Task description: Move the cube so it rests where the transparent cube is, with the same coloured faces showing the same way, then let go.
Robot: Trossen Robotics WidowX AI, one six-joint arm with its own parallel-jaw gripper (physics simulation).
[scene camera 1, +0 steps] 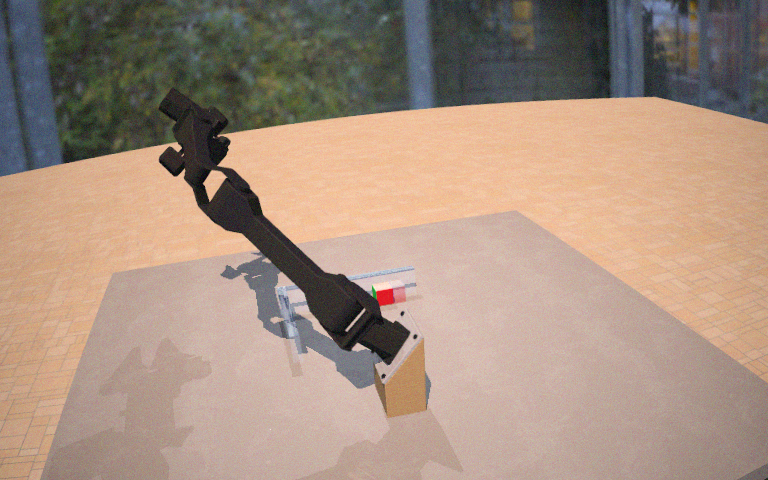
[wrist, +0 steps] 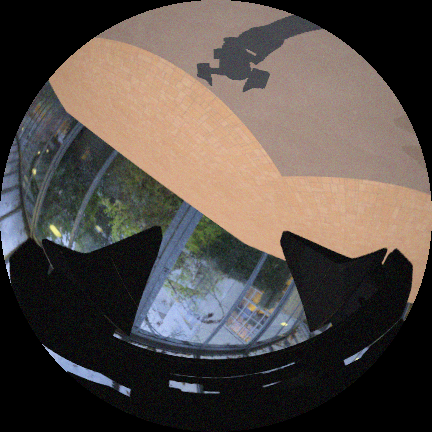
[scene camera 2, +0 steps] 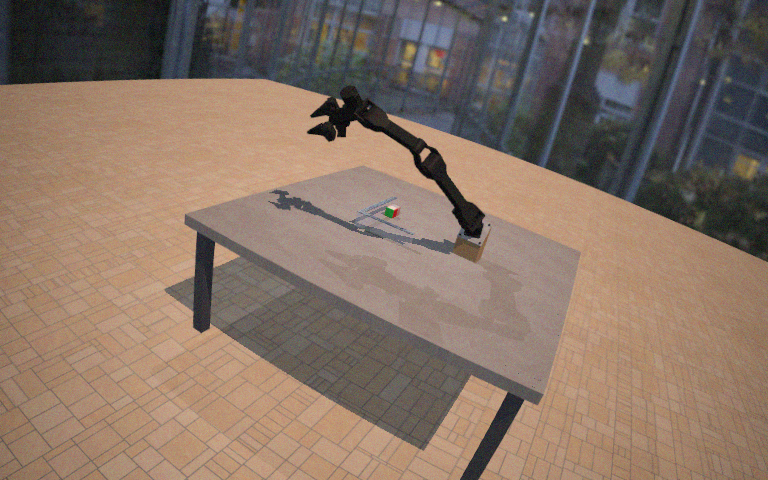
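Seen in the pictures: gripper, between the fingertips: (wrist: pixel 223 235) (scene camera 2: pixel 308 124); arm's base, origin of its link: (scene camera 1: pixel 393 342) (scene camera 2: pixel 473 229).
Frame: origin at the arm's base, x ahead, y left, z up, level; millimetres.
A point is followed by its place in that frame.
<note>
The solid cube (scene camera 1: pixel 384 294) {x 352, y -106, z -86 mm} (scene camera 2: pixel 391 211) {x 364, y -87, z -84 mm} sits on the table, with red, green and whitish faces showing. In scene camera 1 the transparent cube (scene camera 1: pixel 400 292) {x 348, y -143, z -88 mm} is a pale pink block directly to its right, touching or overlapping it; in scene camera 2 I cannot tell it apart. My gripper (scene camera 2: pixel 310 124) {x 629, y 276, z 252 mm} (wrist: pixel 223 235) {x 629, y 276, z 252 mm} is open and empty, high above the table and well away from the cube. In scene camera 1 it is at the upper left, pointing away from that camera. Neither cube shows in the wrist view.
Clear panels with pale rails (scene camera 1: pixel 382 273) {x 394, y -118, z -53 mm} (scene camera 2: pixel 390 224) {x 288, y 130, z -53 mm} stand at an angle around two sides of the cubes. The arm's base is on a wooden block (scene camera 1: pixel 406 384) {x -56, y 2, z -50 mm} (scene camera 2: pixel 468 249) {x -9, y 32, z -74 mm} on the grey-brown table (scene camera 1: pixel 538 350) {x 15, y -303, z -113 mm} (scene camera 2: pixel 271 240) {x 568, y 492, z -113 mm} (wrist: pixel 325 130) {x 636, y 415, z -113 mm}. The arm's shadow crosses the rails.
</note>
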